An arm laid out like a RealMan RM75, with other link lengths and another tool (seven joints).
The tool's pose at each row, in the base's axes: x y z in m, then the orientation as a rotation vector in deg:
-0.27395, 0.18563, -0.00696, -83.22, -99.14, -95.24
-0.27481, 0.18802, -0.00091, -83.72, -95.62, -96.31
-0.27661, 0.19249, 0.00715, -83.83, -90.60, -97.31
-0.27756, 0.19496, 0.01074, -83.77, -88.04, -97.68
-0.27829, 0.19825, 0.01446, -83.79, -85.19, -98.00
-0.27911, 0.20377, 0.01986, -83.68, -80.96, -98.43
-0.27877, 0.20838, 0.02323, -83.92, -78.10, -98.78
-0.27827, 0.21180, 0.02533, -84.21, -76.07, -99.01
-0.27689, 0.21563, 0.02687, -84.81, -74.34, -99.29
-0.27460, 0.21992, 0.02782, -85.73, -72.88, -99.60
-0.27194, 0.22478, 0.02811, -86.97, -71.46, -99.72
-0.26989, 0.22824, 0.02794, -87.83, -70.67, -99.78
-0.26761, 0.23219, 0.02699, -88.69, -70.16, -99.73
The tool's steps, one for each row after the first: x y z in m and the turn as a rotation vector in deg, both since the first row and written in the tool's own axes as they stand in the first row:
0.00622, 0.00207, 0.00019, -1.41, 1.27, 2.01
0.01533, 0.00404, 0.00132, -2.93, 3.44, 4.97
0.01966, 0.00470, 0.00219, -3.62, 4.60, 6.52
0.02434, 0.00544, 0.00383, -4.38, 5.82, 8.29
0.03136, 0.00655, 0.00697, -5.50, 7.69, 10.90
0.03587, 0.00771, 0.01029, -6.45, 8.71, 12.67
0.03880, 0.00855, 0.01295, -7.18, 9.33, 13.94
0.04108, 0.00973, 0.01647, -8.00, 9.59, 15.03
0.04269, 0.01124, 0.02090, -8.89, 9.49, 15.96
0.04387, 0.01258, 0.02616, -9.76, 9.11, 16.99
0.04434, 0.01345, 0.03006, -10.31, 8.77, 17.58
0.04429, 0.01400, 0.03468, -10.71, 8.32, 18.04

